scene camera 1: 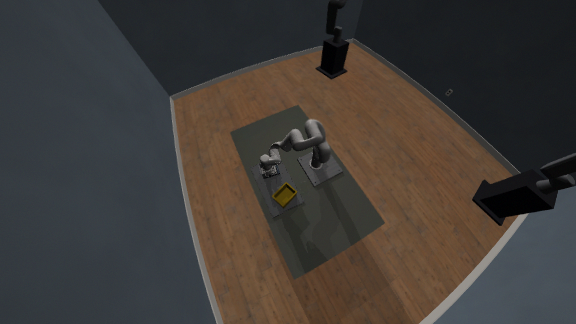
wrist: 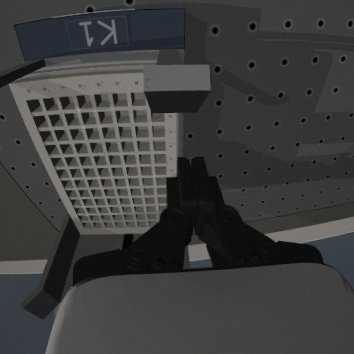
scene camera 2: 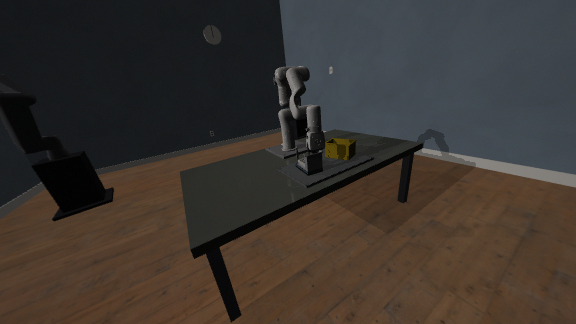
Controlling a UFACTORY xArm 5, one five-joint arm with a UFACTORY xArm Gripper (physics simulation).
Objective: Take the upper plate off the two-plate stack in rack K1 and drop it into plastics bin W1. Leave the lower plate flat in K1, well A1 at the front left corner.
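Frame: origin at the arm's base, x right, y ahead, z up, level; millimetres.
Seen in the pictures: gripper, fingertip midpoint: (wrist: 188, 174); arm's base at its link origin: (scene camera 1: 315, 164) (scene camera 2: 289, 148).
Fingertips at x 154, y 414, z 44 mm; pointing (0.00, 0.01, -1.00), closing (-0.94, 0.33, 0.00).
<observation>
Pixels of each thing's top centre, then the offset from my fingertips to it. "*": a spot on its surface instead. Level surfaces: height alone.
- pale upper plate at its top centre: (wrist: 111, 177) dy -18, dx +46, dz +4 mm
- Rack K1 at a spot on its surface: (wrist: 177, 80) * dy -76, dx -14, dz +71 mm
- Plastics bin W1 at its top centre: (scene camera 2: 340, 141) (scene camera 1: 284, 193) dy +5, dx -235, dz +52 mm
- dark perforated board at its top centre: (wrist: 278, 109) (scene camera 2: 325, 162) (scene camera 1: 275, 183) dy +0, dx -83, dz -48 mm
- grey-green table at its surface level: dz -61 mm
The stack in rack K1 shows a pale upper plate (wrist: 110, 145) with a grid of square wells. The lower plate cannot be made out separately. Rack K1 (wrist: 177, 80) has grey corner posts and a blue label; one post covers a plate corner in the wrist view. In scene camera 2 the stack (scene camera 2: 314, 163) stands below the arm's wrist. My gripper (wrist: 188, 174) is shut and empty, with its fingertips close beside the plate's long right edge in the wrist view; contact cannot be told. Plastics bin W1 (scene camera 1: 285, 194) (scene camera 2: 340, 150) is the yellow open box.
Rack and bin share a dark perforated board (scene camera 1: 276, 212) (scene camera 2: 327, 176) (wrist: 280, 145) on the grey-green table (scene camera 1: 320, 235) (scene camera 2: 230, 195). The arm's base plate (scene camera 1: 327, 175) is behind them in scene camera 2. Two other arms on black pedestals (scene camera 1: 334, 57) (scene camera 1: 520, 197) stand off the table.
</observation>
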